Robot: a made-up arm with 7 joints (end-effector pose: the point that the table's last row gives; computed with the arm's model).
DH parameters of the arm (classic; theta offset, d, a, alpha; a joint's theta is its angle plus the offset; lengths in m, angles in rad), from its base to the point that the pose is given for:
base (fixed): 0 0 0 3.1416
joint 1: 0 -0.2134 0 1.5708
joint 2: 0 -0.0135 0 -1.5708
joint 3: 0 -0.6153 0 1.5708
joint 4: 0 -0.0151 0 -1.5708
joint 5: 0 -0.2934 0 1.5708
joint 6: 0 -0.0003 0 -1.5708
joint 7: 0 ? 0 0
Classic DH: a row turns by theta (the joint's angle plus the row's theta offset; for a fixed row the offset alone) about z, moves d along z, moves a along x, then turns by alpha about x.
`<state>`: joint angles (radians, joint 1 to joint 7).
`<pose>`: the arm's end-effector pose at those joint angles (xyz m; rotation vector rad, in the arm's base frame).
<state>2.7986 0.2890 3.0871 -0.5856 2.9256 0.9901 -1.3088</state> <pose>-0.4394 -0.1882 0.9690 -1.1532 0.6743 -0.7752</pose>
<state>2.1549 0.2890 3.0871 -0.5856 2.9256 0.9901 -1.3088</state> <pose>-0.2386 -0.4143 0.9690 -1.2713 0.2673 -0.2274</pose>
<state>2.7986 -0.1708 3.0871 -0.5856 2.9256 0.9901 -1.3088</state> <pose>-0.0770 -0.0588 1.1023 -1.4822 0.9849 -0.5873</pose>
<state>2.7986 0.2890 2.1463 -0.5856 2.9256 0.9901 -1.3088</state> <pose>-0.2585 -0.3125 1.0072 -1.4665 -0.0626 -0.1330</pose>
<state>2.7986 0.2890 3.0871 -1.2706 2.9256 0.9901 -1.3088</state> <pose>-0.4714 -0.2054 0.7397 -0.6159 0.2273 -0.9481</pose>
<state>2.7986 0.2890 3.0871 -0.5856 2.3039 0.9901 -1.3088</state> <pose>-0.4128 -0.2167 0.9859 -1.5387 0.1104 -0.6886</pose>
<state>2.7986 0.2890 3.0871 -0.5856 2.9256 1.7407 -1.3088</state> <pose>-0.4031 -0.1767 0.9215 -0.5509 0.1905 -0.8008</pose>
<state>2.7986 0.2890 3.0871 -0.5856 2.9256 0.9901 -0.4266</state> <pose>-0.4394 -0.1882 0.9690 -0.7323 1.0690 -0.0233</pose>
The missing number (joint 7, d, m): -0.0831
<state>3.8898 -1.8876 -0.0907 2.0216 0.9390 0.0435 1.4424</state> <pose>0.3910 -0.3616 0.3948 3.0596 -0.0390 0.2287</pose>
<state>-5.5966 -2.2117 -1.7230 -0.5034 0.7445 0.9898 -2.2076</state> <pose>-0.6947 0.4121 -0.2828 0.7399 1.4090 -0.8993</pose>
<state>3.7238 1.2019 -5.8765 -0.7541 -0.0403 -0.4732 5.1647</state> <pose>-0.6333 0.3195 0.7678 -0.6086 2.7934 0.3672</pose>
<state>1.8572 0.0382 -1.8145 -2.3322 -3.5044 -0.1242 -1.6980</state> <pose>-0.2957 -0.0087 0.5730 -0.8792 0.6614 -1.9293</pose>
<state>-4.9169 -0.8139 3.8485 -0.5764 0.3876 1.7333 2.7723</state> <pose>-0.1533 0.5614 0.8966 0.5061 -1.4831 0.7152</pose>
